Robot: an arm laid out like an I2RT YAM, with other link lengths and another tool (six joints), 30 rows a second.
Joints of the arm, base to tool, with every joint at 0 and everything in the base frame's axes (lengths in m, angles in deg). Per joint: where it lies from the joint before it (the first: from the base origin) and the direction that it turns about. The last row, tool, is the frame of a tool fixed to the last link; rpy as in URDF.
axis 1: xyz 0 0 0.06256 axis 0 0 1
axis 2: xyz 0.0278 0.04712 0.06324 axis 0 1 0
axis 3: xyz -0.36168 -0.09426 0 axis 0 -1 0
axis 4: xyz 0.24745 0.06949 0.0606 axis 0 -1 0
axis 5: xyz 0.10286 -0.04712 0.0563 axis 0 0 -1
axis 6: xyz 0.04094 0 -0.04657 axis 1 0 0
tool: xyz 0.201 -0.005 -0.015 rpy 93.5 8.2 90
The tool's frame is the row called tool.
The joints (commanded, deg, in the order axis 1, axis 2, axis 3, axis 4, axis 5, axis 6), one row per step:
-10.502 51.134 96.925 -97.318 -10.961 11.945
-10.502 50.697 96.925 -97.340 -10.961 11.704
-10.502 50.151 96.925 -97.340 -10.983 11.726
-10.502 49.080 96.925 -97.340 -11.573 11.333
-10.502 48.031 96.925 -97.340 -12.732 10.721
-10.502 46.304 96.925 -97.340 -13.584 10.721
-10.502 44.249 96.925 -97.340 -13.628 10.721
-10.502 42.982 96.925 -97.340 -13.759 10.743
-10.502 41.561 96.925 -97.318 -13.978 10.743
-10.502 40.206 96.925 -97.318 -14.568 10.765
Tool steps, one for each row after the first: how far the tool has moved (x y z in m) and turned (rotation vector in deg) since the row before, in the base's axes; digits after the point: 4 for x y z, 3 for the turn. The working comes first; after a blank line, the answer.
Tool pose at each row, in the base's axes (x y z in m, rotation vector in deg; the steps are taken from these numbers as rounded here):
0.1385 -0.0059 0.3566 118.941 99.731 43.587
0.1367 -0.0056 0.3573 118.348 99.728 43.793
0.1345 -0.0051 0.3583 117.912 99.441 44.207
0.1304 -0.0019 0.3606 116.569 99.595 45.443
0.1264 0.0035 0.3631 114.942 100.293 47.176
0.1194 0.0084 0.3665 113.355 99.927 49.224
0.1108 0.0101 0.3695 111.567 98.872 50.574
0.1055 0.0117 0.3713 110.467 98.266 51.509
0.0996 0.0137 0.3733 109.170 97.639 52.619
0.0938 0.0172 0.3752 107.891 97.283 54.051

-0.0018 0.0003 0.0007 -0.229 -0.426 0.185
-0.0022 0.0005 0.0010 -0.069 -0.538 -0.003
-0.0041 0.0032 0.0023 -0.008 -1.166 0.674
-0.0040 0.0054 0.0025 0.259 -1.245 1.213
-0.0070 0.0049 0.0034 0.304 -1.812 0.575
-0.0086 0.0017 0.0030 -0.344 -2.027 0.031
-0.0053 0.0016 0.0018 -0.125 -1.260 0.079
-0.0059 0.0020 0.0020 -0.117 -1.446 0.161
-0.0058 0.0035 0.0019 0.152 -1.401 0.429

